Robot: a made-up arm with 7 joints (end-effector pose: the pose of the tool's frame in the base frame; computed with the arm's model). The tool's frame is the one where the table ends.
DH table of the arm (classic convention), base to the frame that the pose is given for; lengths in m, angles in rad. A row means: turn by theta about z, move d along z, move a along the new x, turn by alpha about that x. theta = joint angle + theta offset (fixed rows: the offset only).
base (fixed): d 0.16, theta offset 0, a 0.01, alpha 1.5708
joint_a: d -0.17, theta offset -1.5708, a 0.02, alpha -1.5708
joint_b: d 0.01, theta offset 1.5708, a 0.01, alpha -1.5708
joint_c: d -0.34, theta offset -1.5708, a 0, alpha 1.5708
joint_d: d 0.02, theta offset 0, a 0, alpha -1.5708
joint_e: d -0.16, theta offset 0, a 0, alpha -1.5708
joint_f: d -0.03, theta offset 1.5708, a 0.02, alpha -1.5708
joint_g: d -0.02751, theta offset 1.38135, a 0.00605, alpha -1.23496
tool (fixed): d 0.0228, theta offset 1.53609, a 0, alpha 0
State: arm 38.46 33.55 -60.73 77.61 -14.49 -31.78 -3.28
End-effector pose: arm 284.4 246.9 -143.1 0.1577 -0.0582 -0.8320 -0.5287
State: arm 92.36 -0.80 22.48 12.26 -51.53 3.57 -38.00
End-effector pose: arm 540.5 115.3 226.3 0.3533 0.5018 -0.7824 0.1054
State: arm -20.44 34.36 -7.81 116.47 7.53 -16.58 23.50
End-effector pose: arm 39.7 266.8 -127.8 0.4167 -0.1370 -0.8384 -0.3236
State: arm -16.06 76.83 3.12 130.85 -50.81 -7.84 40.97
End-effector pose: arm 109.3 399.0 18.6 0.1139 0.2395 -0.3390 -0.9027
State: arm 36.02 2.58 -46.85 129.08 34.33 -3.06 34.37
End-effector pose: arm 197.4 94.3 -0.8 0.0549 0.6058 0.7427 0.2800
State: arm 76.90 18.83 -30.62 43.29 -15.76 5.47 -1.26
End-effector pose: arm 497.2 216.7 126.7 0.3370 0.3787 -0.8261 -0.2463
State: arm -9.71 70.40 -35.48 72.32 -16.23 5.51 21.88
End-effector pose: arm 67.6 484.4 -119.3 0.6658 0.1403 -0.2362 -0.6938
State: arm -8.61 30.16 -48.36 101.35 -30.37 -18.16 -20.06
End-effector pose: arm 15.4 195.4 -214.0 0.3203 -0.0483 -0.8692 -0.3735
